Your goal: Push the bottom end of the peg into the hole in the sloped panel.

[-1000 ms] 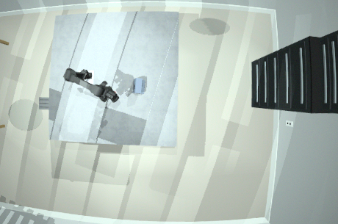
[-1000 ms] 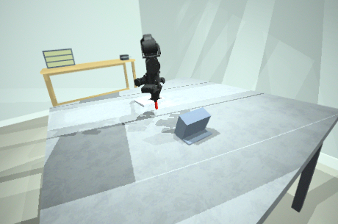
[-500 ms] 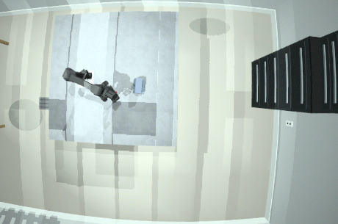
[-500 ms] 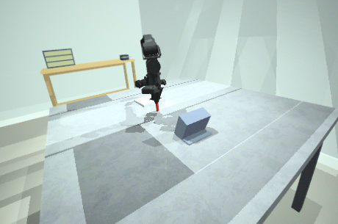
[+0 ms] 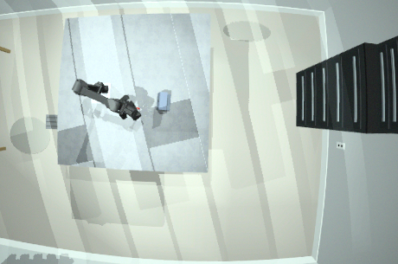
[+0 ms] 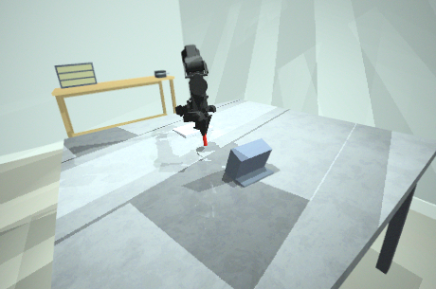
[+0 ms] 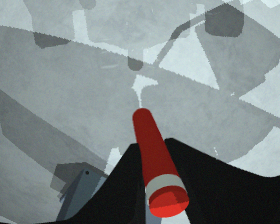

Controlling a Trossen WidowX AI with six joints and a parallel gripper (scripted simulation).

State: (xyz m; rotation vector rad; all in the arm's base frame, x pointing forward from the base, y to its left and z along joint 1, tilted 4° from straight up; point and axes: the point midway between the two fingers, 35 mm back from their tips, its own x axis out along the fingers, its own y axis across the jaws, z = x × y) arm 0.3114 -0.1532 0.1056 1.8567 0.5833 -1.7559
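Now: gripper tip 18 cm short of the blue-grey sloped panel, 6 cm to the right of it and 6 cm above it. From my gripper tip the other things lie so: round red peg: 2 cm above.
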